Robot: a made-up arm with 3 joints. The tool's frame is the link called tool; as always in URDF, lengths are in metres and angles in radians.
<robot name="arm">
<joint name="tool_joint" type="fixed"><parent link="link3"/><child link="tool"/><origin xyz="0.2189 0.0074 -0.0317" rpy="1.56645 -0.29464 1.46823"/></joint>
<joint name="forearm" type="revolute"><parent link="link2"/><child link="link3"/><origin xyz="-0.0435 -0.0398 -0.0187" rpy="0.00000 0.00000 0.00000"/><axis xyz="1 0 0"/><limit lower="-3.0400" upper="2.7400" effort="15" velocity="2.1"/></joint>
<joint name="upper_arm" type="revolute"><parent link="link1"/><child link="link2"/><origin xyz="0.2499 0.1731 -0.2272" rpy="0.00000 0.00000 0.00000"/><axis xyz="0.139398 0.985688 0.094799"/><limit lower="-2.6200" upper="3.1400" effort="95" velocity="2.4"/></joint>
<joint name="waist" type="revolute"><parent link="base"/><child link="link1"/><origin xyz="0.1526 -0.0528 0.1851" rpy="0.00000 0.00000 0.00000"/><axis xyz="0 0 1"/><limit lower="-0.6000" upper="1.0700" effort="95" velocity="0.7"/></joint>
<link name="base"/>
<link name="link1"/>
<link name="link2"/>
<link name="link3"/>
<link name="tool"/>
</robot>
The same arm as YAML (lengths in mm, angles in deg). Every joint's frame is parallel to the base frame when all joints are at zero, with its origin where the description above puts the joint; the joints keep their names.
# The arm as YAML. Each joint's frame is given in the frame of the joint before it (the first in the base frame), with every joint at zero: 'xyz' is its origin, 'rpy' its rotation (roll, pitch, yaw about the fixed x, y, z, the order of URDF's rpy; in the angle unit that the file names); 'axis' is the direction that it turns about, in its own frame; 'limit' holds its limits. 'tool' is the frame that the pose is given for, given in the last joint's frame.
units:
  length: mm
  angle: deg
joints:
  - name: waist
    type: revolute
    origin:
      xyz: [152.6, -52.8, 185.1]
      rpy: [0.0, 0.0, 0.0]
    axis: "+z"
    limit:
      lower: -34.38
      upper: 61.31
  - name: upper_arm
    type: revolute
    origin:
      xyz: [249.9, 173.1, -227.2]
      rpy: [0.0, 0.0, 0.0]
    axis: [0.139398, 0.985688, 0.094799]
    limit:
      lower: -150.11
      upper: 179.91
  - name: forearm
    type: revolute
    origin:
      xyz: [-43.5, -39.8, -18.7]
      rpy: [0.0, 0.0, 0.0]
    axis: "+x"
    limit:
      lower: -174.18
      upper: 156.99
tool:
  origin:
    xyz: [218.9, 7.4, -31.7]
    rpy: [89.75, -16.88, 84.12]

